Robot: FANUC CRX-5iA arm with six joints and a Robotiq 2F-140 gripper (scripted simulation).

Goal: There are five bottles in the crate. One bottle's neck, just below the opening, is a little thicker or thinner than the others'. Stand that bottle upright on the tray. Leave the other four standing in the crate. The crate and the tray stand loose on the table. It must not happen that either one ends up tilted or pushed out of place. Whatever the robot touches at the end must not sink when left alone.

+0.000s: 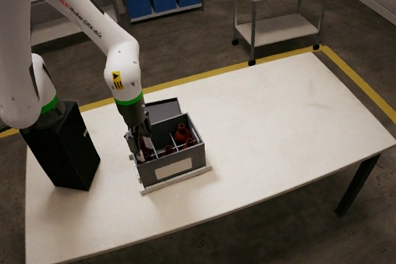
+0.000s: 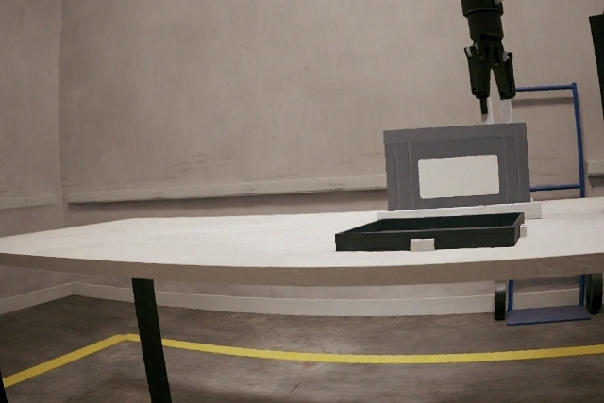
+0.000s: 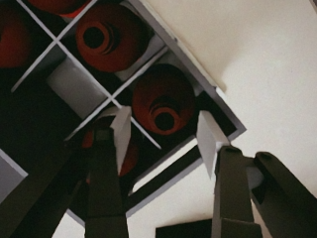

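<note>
Right now my hand is 11 cm above the bottle, 9 cm to the right of it and 1 cm short of it. The rest, counted from my hand: crate 12 cm below, 9 cm ahead, 3 cm to the left; then dark tray 31 cm to the left, 19 cm below, 16 cm ahead.
</note>
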